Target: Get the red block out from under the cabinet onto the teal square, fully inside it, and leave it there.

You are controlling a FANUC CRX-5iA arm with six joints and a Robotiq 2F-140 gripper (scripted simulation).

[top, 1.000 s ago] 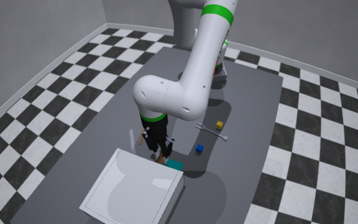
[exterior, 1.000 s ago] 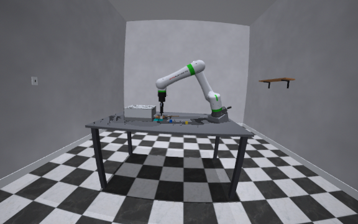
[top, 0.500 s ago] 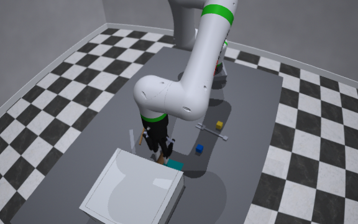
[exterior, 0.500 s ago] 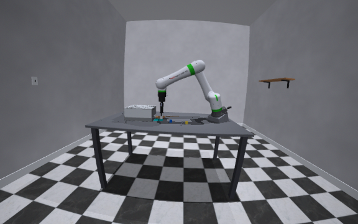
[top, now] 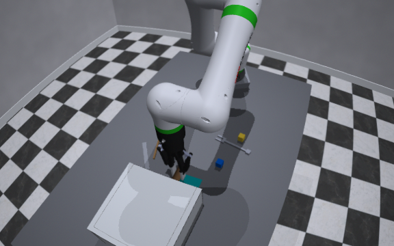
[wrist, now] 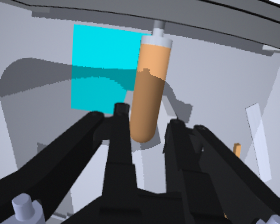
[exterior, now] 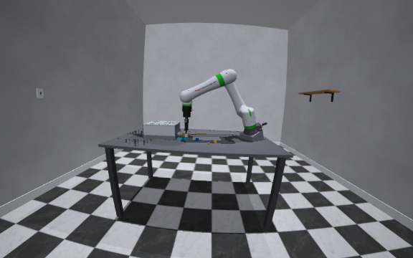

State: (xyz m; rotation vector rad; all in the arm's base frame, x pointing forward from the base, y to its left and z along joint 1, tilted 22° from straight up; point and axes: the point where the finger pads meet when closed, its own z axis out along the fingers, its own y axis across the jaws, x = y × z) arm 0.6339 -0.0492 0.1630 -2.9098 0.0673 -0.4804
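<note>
My gripper is now 4 cm to the right of the teal square, 4 cm above it and 3 cm short of it. Also, from my hand: blue cube: 13 cm to the left, 11 cm behind, 3 cm below; then hook tool: 14 cm ahead, 3 cm to the left, 2 cm below; then grey strip: 18 cm to the right, 5 cm behind, 4 cm below.
</note>
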